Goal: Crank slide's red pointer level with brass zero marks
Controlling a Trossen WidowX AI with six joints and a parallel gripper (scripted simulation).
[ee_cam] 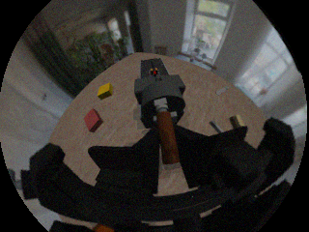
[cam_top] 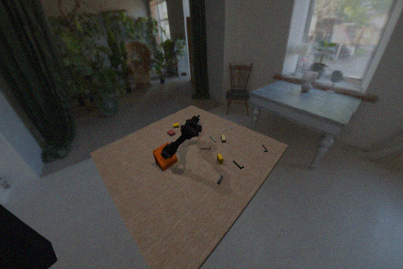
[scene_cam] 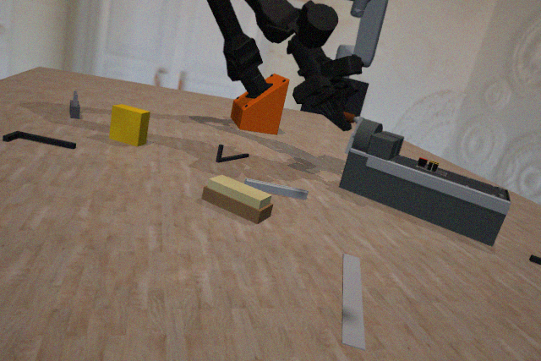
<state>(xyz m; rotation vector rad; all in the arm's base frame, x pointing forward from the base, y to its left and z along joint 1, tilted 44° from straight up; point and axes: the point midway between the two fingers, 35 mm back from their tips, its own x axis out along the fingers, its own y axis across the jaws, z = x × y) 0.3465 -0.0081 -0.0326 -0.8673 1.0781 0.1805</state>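
The brown crank handle lies 20 mm behind my gripper tip, 10 mm to the right of it and 20 mm above it. Also, from my gripper tip: red pointer 130 mm ahead, 80 mm to the left, 10 mm below; then red block 70 mm behind, 240 mm to the left, 80 mm below; then grey bar 80 mm ahead, 170 mm to the right, 90 mm below.
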